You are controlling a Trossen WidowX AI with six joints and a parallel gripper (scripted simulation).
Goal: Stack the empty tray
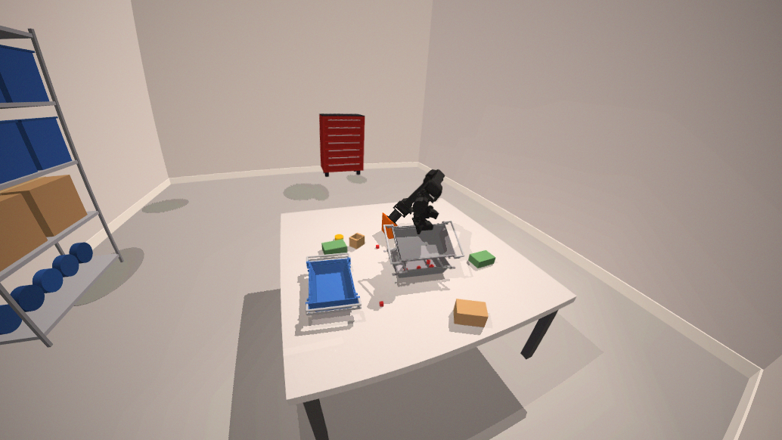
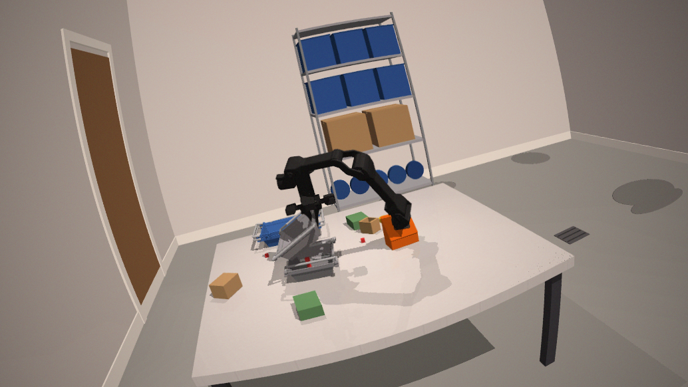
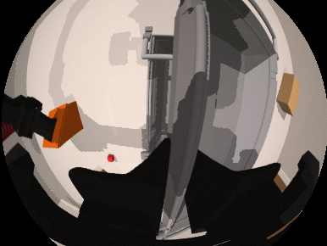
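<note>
The grey plastic tray is 80 mm ahead of my gripper tip, 10 mm to the right of it and 10 mm below it. From my gripper tip the other things lie so: red cube (260 mm ahead, 250 mm to the right, 160 mm below).
</note>
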